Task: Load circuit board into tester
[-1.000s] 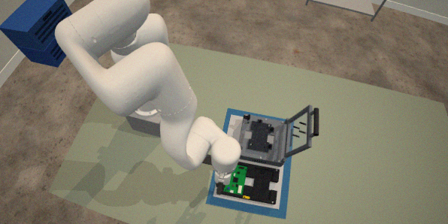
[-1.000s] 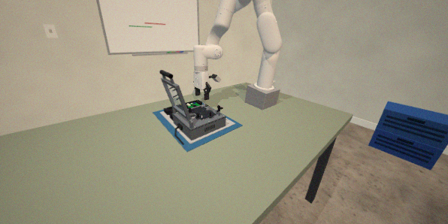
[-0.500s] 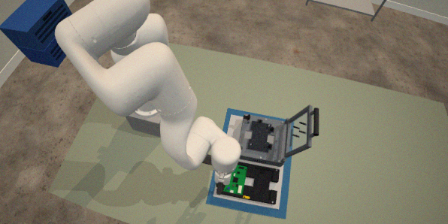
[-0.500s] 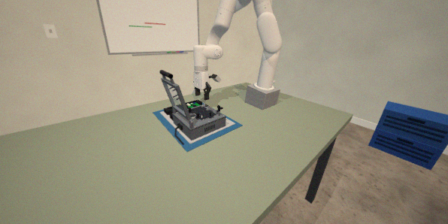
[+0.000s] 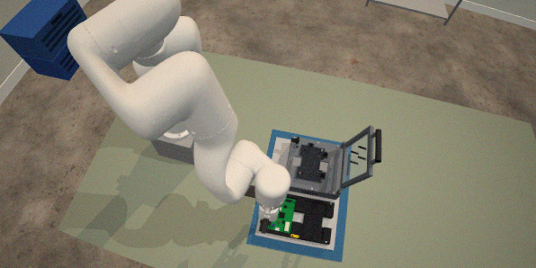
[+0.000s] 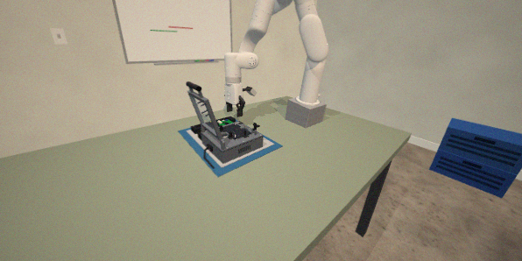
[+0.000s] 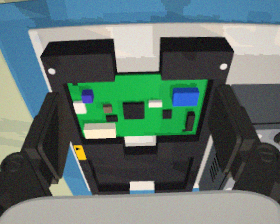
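My gripper is now 50 mm short of the green circuit board and 50 mm above it. From my hand the other things lie so: tester lid: 230 mm ahead, 170 mm to the left, 110 mm above; then latch hook: 40 mm ahead, 230 mm to the left, 10 mm above.
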